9 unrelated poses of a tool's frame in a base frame.
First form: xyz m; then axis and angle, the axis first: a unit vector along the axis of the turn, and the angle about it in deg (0 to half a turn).
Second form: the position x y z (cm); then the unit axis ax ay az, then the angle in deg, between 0 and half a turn. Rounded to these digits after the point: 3 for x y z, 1 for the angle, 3 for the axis.
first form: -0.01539 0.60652 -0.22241 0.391 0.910 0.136 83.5
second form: -1.539 60.652 -22.241 0.391 0.910 0.136 83.5
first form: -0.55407 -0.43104 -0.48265 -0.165 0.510 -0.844 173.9
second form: -55.407 -43.104 -48.265 -0.165 0.510 -0.844 173.9
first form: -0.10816 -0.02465 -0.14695 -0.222 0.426 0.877 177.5
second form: -10.816 -2.465 -14.695 -0.222 0.426 0.877 177.5
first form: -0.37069 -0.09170 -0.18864 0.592 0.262 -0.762 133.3
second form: -37.069 -9.170 -18.864 0.592 0.262 -0.762 133.3
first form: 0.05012 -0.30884 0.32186 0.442 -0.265 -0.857 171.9
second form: 5.012 -30.884 32.186 0.442 -0.265 -0.857 171.9
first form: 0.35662 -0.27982 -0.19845 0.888 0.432 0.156 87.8
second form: 35.662 -27.982 -19.845 0.888 0.432 0.156 87.8
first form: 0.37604 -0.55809 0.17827 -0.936 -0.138 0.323 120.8
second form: 37.604 -55.809 17.827 -0.936 -0.138 0.323 120.8
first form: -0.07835 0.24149 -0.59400 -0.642 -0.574 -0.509 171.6
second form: -7.835 24.149 -59.400 -0.642 -0.574 -0.509 171.6
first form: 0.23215 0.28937 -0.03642 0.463 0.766 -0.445 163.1
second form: 23.215 28.937 -3.642 0.463 0.766 -0.445 163.1
